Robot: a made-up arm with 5 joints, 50 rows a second.
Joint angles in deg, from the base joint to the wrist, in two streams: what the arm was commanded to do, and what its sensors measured. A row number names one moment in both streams.
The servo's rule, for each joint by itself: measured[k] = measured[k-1] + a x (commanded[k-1-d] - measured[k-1]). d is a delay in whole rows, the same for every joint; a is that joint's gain. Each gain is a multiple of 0.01, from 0.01 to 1. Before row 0 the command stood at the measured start. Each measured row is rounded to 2 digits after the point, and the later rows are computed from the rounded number. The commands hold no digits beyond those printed.
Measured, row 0: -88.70, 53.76, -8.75, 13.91, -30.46
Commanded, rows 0 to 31: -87.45, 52.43, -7.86, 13.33, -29.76; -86.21, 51.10, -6.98, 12.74, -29.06; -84.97, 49.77, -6.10, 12.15, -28.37; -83.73, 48.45, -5.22, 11.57, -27.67; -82.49, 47.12, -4.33, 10.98, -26.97; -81.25, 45.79, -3.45, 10.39, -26.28; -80.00, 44.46, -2.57, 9.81, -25.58; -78.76, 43.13, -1.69, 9.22, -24.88; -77.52, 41.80, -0.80, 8.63, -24.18; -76.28, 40.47, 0.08, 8.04, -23.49; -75.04, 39.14, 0.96, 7.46, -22.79; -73.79, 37.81, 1.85, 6.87, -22.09; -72.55, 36.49, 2.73, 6.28, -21.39; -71.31, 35.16, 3.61, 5.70, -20.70; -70.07, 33.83, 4.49, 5.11, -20.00; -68.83, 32.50, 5.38, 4.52, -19.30; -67.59, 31.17, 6.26, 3.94, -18.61; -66.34, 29.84, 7.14, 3.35, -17.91; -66.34, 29.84, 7.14, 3.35, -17.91; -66.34, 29.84, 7.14, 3.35, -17.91; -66.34, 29.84, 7.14, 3.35, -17.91; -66.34, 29.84, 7.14, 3.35, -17.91; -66.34, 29.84, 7.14, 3.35, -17.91; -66.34, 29.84, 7.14, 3.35, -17.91; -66.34, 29.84, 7.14, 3.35, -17.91; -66.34, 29.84, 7.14, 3.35, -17.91; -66.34, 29.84, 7.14, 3.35, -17.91; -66.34, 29.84, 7.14, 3.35, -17.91; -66.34, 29.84, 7.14, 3.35, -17.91; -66.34, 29.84, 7.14, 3.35, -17.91; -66.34, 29.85, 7.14, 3.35, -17.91; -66.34, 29.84, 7.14, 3.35, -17.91
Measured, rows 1 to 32: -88.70, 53.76, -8.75, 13.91, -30.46; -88.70, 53.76, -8.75, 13.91, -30.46; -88.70, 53.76, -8.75, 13.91, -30.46; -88.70, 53.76, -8.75, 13.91, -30.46; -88.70, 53.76, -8.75, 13.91, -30.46; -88.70, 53.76, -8.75, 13.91, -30.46; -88.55, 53.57, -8.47, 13.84, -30.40; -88.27, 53.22, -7.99, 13.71, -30.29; -87.87, 52.74, -7.39, 13.52, -30.14; -87.37, 52.14, -6.70, 13.29, -29.94; -86.78, 51.44, -5.94, 13.01, -29.70; -86.12, 50.65, -5.14, 12.70, -29.43; -85.39, 49.78, -4.32, 12.35, -29.12; -84.59, 48.85, -3.48, 11.97, -28.78; -83.74, 47.86, -2.62, 11.57, -28.41; -82.84, 46.83, -1.76, 11.15, -28.02; -81.90, 45.75, -0.89, 10.71, -27.60; -80.93, 44.64, -0.01, 10.25, -27.16; -79.92, 43.50, 0.87, 9.77, -26.70; -78.89, 42.33, 1.75, 9.28, -26.22; -77.83, 41.14, 2.63, 8.78, -25.72; -76.75, 39.93, 3.51, 8.27, -25.21; -75.65, 38.70, 4.39, 7.75, -24.68; -74.53, 37.46, 5.27, 7.22, -24.14; -73.55, 36.39, 5.87, 6.76, -23.64; -72.68, 35.47, 6.28, 6.35, -23.18; -71.92, 34.68, 6.56, 5.99, -22.76; -71.25, 34.00, 6.75, 5.67, -22.37; -70.66, 33.42, 6.87, 5.39, -22.01; -70.14, 32.92, 6.96, 5.15, -21.68; -69.68, 32.49, 7.02, 4.93, -21.38; -69.28, 32.12, 7.06, 4.74, -21.10
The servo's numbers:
d 6
a 0.12 0.14 0.32 0.12 0.08

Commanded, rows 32 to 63: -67.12, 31.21, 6.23, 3.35, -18.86; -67.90, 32.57, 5.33, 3.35, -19.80; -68.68, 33.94, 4.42, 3.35, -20.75; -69.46, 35.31, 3.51, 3.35, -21.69; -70.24, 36.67, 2.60, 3.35, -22.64; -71.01, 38.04, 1.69, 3.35, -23.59; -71.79, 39.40, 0.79, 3.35, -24.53; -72.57, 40.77, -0.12, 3.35, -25.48; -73.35, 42.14, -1.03, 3.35, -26.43; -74.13, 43.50, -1.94, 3.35, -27.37; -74.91, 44.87, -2.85, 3.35, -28.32; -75.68, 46.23, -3.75, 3.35, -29.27; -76.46, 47.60, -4.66, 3.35, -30.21; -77.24, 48.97, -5.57, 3.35, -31.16; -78.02, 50.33, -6.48, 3.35, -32.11; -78.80, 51.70, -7.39, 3.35, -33.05; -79.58, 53.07, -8.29, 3.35, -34.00; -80.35, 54.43, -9.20, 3.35, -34.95; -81.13, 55.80, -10.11, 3.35, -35.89; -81.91, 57.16, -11.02, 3.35, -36.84; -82.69, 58.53, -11.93, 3.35, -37.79; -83.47, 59.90, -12.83, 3.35, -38.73; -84.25, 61.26, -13.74, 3.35, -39.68; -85.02, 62.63, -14.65, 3.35, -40.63; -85.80, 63.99, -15.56, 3.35, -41.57; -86.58, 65.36, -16.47, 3.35, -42.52; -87.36, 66.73, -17.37, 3.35, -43.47; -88.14, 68.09, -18.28, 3.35, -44.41; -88.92, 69.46, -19.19, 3.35, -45.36; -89.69, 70.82, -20.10, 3.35, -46.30; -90.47, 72.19, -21.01, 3.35, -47.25; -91.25, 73.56, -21.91, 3.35, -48.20
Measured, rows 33 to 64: -68.93, 31.80, 7.09, 4.57, -20.84; -68.62, 31.53, 7.11, 4.42, -20.61; -68.35, 31.29, 7.12, 4.29, -20.39; -68.11, 31.09, 7.13, 4.18, -20.19; -67.90, 30.92, 7.13, 4.08, -20.01; -67.71, 30.77, 7.13, 3.99, -19.84; -67.64, 30.83, 6.84, 3.91, -19.76; -67.67, 31.07, 6.36, 3.84, -19.76; -67.79, 31.47, 5.74, 3.78, -19.84; -67.99, 32.01, 5.03, 3.73, -19.99; -68.26, 32.66, 4.25, 3.68, -20.20; -68.59, 33.41, 3.43, 3.64, -20.47; -68.97, 34.25, 2.59, 3.61, -20.79; -69.40, 35.16, 1.72, 3.58, -21.17; -69.87, 36.14, 0.84, 3.55, -21.59; -70.38, 37.17, -0.05, 3.53, -22.05; -70.92, 38.25, -0.95, 3.51, -22.55; -71.49, 39.37, -1.85, 3.49, -23.09; -72.09, 40.52, -2.75, 3.47, -23.66; -72.71, 41.70, -3.65, 3.46, -24.26; -73.35, 42.91, -4.56, 3.45, -24.89; -74.00, 44.14, -5.47, 3.44, -25.54; -74.67, 45.39, -6.37, 3.43, -26.22; -75.35, 46.66, -7.28, 3.42, -26.92; -76.04, 47.94, -8.19, 3.41, -27.64; -76.74, 49.23, -9.10, 3.40, -28.38; -77.45, 50.53, -10.01, 3.39, -29.13; -78.17, 51.84, -10.91, 3.39, -29.90; -78.90, 53.16, -11.82, 3.39, -30.68; -79.63, 54.49, -12.73, 3.39, -31.48; -80.37, 55.82, -13.64, 3.39, -32.29; -81.12, 57.16, -14.55, 3.39, -33.11
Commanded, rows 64 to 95: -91.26, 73.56, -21.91, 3.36, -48.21; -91.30, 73.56, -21.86, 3.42, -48.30; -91.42, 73.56, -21.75, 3.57, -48.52; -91.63, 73.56, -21.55, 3.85, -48.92; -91.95, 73.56, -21.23, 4.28, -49.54; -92.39, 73.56, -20.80, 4.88, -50.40; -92.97, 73.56, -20.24, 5.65, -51.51; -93.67, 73.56, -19.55, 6.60, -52.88; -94.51, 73.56, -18.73, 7.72, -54.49; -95.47, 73.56, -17.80, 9.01, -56.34; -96.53, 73.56, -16.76, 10.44, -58.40; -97.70, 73.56, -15.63, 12.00, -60.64; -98.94, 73.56, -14.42, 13.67, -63.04; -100.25, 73.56, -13.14, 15.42, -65.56; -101.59, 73.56, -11.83, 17.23, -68.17; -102.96, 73.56, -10.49, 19.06, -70.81; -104.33, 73.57, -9.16, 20.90, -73.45; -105.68, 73.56, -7.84, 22.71, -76.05; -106.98, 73.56, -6.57, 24.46, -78.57; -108.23, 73.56, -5.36, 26.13, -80.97; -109.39, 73.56, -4.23, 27.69, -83.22; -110.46, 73.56, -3.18, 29.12, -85.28; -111.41, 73.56, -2.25, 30.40, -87.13; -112.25, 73.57, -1.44, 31.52, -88.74; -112.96, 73.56, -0.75, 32.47, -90.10; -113.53, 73.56, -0.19, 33.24, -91.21; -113.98, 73.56, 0.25, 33.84, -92.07; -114.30, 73.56, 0.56, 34.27, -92.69; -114.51, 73.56, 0.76, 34.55, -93.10; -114.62, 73.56, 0.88, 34.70, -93.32; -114.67, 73.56, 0.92, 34.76, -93.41; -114.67, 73.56, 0.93, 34.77, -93.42
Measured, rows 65 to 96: -81.87, 58.50, -15.45, 3.39, -33.94; -82.62, 59.84, -16.36, 3.39, -34.78; -83.38, 61.19, -17.27, 3.39, -35.63; -84.14, 62.54, -18.18, 3.39, -36.48; -84.90, 63.89, -19.09, 3.39, -37.34; -85.66, 65.24, -19.99, 3.39, -38.21; -86.33, 66.40, -20.60, 3.39, -39.01; -86.93, 67.40, -21.00, 3.39, -39.75; -87.47, 68.26, -21.24, 3.41, -40.45; -87.97, 69.00, -21.34, 3.46, -41.13; -88.45, 69.64, -21.30, 3.56, -41.80; -88.92, 70.19, -21.14, 3.72, -42.49; -89.41, 70.66, -20.85, 3.95, -43.21; -89.92, 71.07, -20.43, 4.27, -43.98; -90.47, 71.42, -19.89, 4.68, -44.82; -91.07, 71.72, -19.22, 5.20, -45.74; -91.73, 71.98, -18.43, 5.83, -46.75; -92.45, 72.20, -17.53, 6.57, -47.86; -93.23, 72.39, -16.53, 7.42, -49.07; -94.07, 72.55, -15.45, 8.38, -50.39; -94.97, 72.69, -14.29, 9.44, -51.81; -95.93, 72.81, -13.07, 10.59, -53.33; -96.94, 72.92, -11.82, 11.83, -54.94; -97.99, 73.01, -10.55, 13.14, -56.63; -99.07, 73.09, -9.28, 14.50, -58.39; -100.17, 73.16, -8.03, 15.90, -60.20; -101.28, 73.22, -6.81, 17.31, -62.04; -102.38, 73.27, -5.65, 18.73, -63.90; -103.46, 73.31, -4.56, 20.13, -65.76; -104.51, 73.35, -3.56, 21.50, -67.60; -105.52, 73.38, -2.66, 22.82, -69.40; -106.48, 73.41, -1.87, 24.07, -71.14
